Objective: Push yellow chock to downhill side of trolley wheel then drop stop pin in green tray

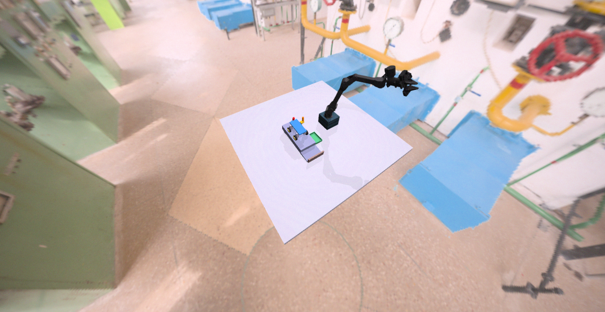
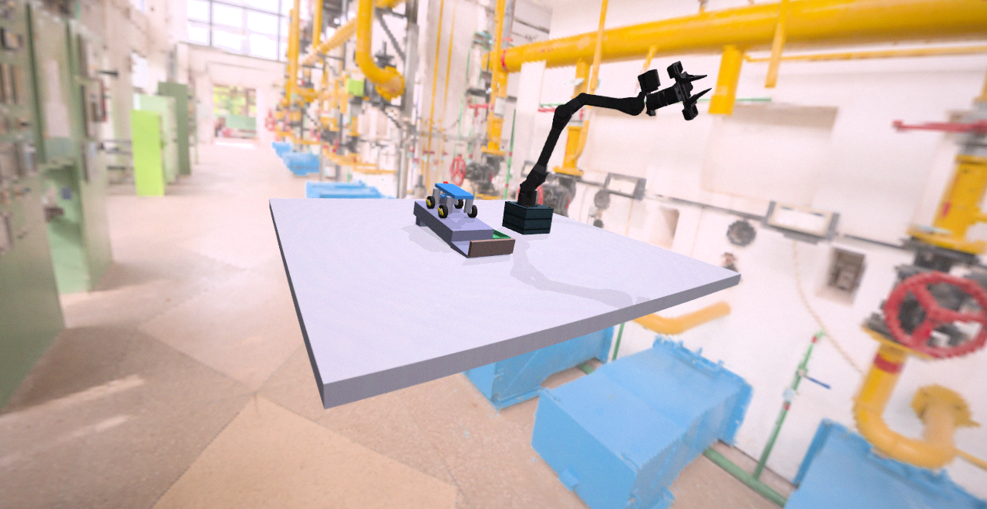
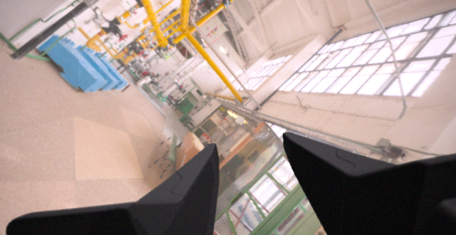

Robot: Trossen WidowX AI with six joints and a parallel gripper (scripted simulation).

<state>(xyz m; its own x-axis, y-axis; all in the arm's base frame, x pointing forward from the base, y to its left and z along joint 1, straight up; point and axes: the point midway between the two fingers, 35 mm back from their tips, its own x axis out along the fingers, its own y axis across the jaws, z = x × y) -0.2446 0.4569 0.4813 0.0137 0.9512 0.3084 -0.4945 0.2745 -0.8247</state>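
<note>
Now: gripper tip 55 cm short of the red-headed stop pin, 60 cm to the left of it and 46 cm above it. From my gripper tip the other things lie so: blue-decked trolley: 57 cm ahead, 50 cm to the right, 48 cm below; then brown block: 58 cm ahead, 23 cm to the right, 56 cm below; then green tray: 45 cm ahead, 41 cm to the right, 60 cm below.
</note>
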